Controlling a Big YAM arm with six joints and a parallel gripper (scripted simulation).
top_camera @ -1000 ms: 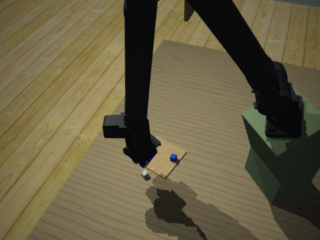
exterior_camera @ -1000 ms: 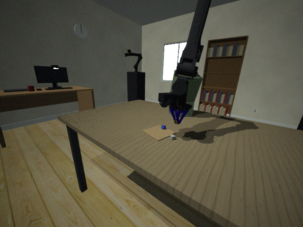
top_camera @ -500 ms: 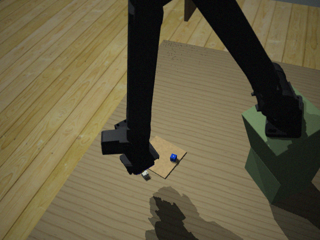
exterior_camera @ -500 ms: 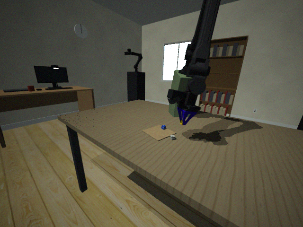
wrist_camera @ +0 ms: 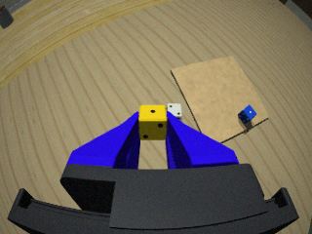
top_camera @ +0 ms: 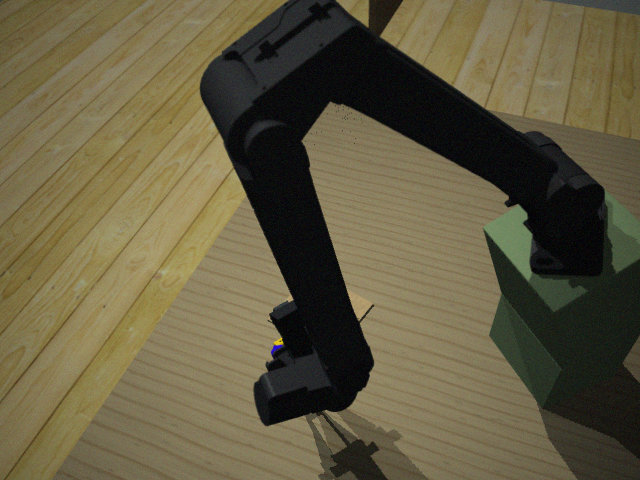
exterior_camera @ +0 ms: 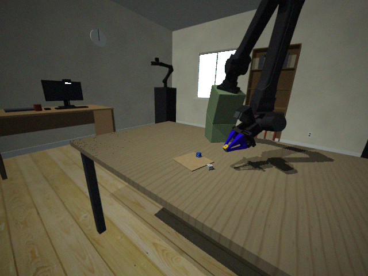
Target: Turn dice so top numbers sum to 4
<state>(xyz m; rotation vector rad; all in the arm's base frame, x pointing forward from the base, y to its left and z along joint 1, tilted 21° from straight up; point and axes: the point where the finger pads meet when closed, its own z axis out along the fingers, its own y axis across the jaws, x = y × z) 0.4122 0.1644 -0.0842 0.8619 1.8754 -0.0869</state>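
My gripper is now 20 mm short of the white die, 60 mm to the left of it and 90 mm above it. Round my hand: tan mat: 10 mm behind, 150 mm to the right, 100 mm below; then blue die: 60 mm behind, 150 mm to the right, 90 mm below; then yellow die: right at my hand.
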